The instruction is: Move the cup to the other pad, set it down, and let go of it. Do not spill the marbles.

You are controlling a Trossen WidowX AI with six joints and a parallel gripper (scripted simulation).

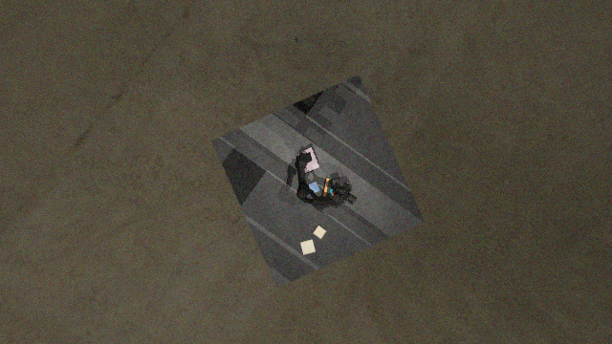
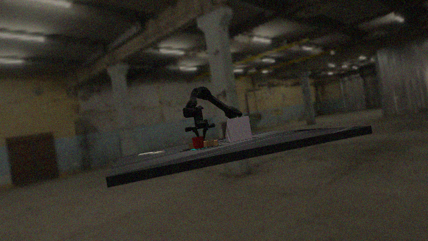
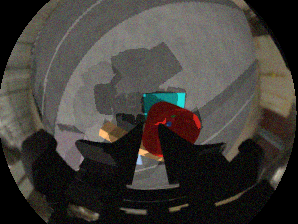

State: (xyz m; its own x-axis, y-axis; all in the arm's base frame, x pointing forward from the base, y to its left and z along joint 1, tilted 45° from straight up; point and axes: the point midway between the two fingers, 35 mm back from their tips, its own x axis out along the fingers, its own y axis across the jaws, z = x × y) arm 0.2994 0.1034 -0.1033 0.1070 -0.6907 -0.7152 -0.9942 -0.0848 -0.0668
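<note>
My gripper tip is now 3 cm short of the red cup and 1 cm above it. The rest, counted from my gripper tip: cyan pad: 3 cm ahead, 5 cm below; wooden bar: 1 cm behind, 8 cm to the right, 4 cm below.
</note>
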